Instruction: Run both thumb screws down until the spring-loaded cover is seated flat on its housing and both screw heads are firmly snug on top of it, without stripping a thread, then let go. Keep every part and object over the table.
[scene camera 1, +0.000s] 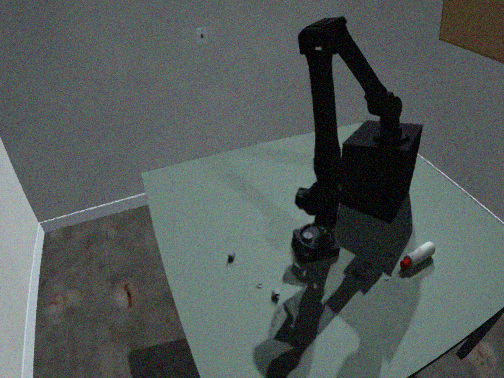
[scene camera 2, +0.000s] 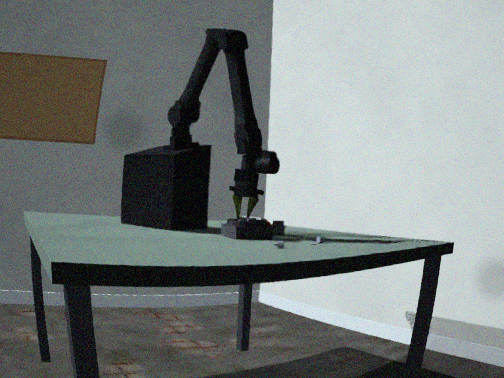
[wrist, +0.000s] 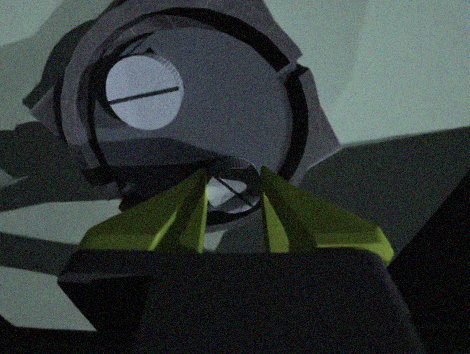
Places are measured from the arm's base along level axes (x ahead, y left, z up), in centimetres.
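Pixels of known places: gripper, fingertip midpoint: (scene camera 1: 324, 232) (scene camera 2: 242, 219) (wrist: 233, 176); arm's base, origin of the base link: (scene camera 1: 391, 138) (scene camera 2: 181, 148).
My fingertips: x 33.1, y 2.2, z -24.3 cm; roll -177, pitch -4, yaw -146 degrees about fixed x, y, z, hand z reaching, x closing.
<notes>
Ahead of a thing's pixels: the offset from my fingertips to its top centre. "spot": to the spot under its first point.
The dark housing {dx +2.7, dy -0.7, dz -0.1 cm} (scene camera 1: 325, 252) (scene camera 2: 240, 230) (wrist: 320, 125) stands on the table. Its round grey cover {dx +2.7, dy -0.7, dz -0.4 cm} (wrist: 225, 90) lies inside the housing's ring; whether it is flat I cannot tell. One thumb screw {dx +5.7, dy -1.8, dz +0.8 cm} (scene camera 1: 309, 234) (wrist: 144, 92) has a pale slotted head that stands free at the cover's upper left in the wrist view. My gripper (scene camera 2: 244, 217) (wrist: 233, 176) points down with yellow-green fingertips and is shut on the other thumb screw {dx -0.3, dy +0.4, dz +0.7 cm} (wrist: 235, 187), whose slotted head shows partly shaded between the tips. Its underside and thread are hidden.
A white cylinder with a red end {dx -20.8, dy +27.5, dz -0.6 cm} (scene camera 1: 420, 254) lies right of the housing in scene camera 1. Small dark parts {spot: dx +28.9, dy -12.5, dz -5.2 cm} (scene camera 1: 230, 258) {spot: dx +26.2, dy +9.3, dz -4.4 cm} (scene camera 1: 275, 296) and a tiny ring {dx +27.2, dy +2.3, dz -5.5 cm} (scene camera 1: 259, 286) lie to the left and front. The black base block (scene camera 1: 375, 170) (scene camera 2: 167, 190) stands behind.
</notes>
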